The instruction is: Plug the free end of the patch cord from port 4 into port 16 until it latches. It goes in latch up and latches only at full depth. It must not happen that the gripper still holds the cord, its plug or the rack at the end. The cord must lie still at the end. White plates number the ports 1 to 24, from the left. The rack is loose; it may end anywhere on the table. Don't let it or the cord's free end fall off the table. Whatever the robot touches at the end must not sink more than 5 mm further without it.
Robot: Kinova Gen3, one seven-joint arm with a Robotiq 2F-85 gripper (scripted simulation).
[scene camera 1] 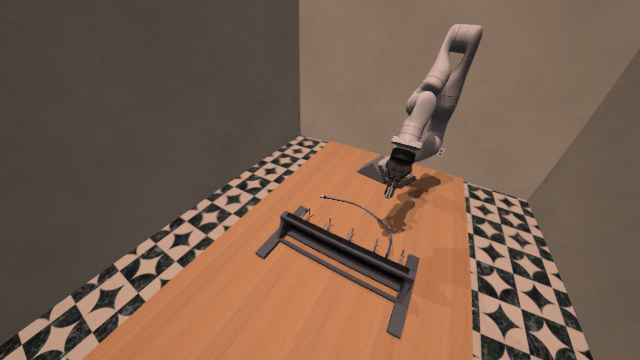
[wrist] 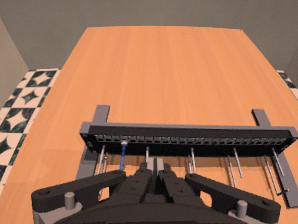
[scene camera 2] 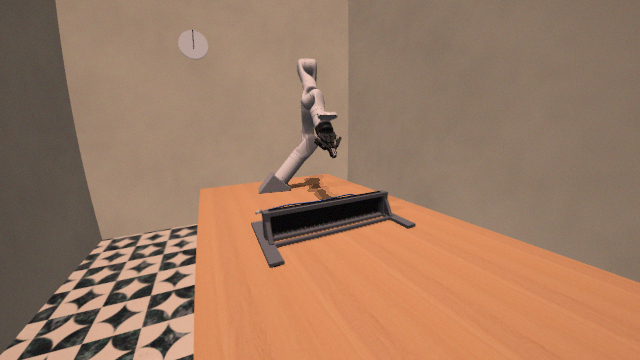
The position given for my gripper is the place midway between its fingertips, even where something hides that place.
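Scene camera 1: my gripper [scene camera 1: 387,198], visible. Wrist view: gripper [wrist: 154,167], visible too.
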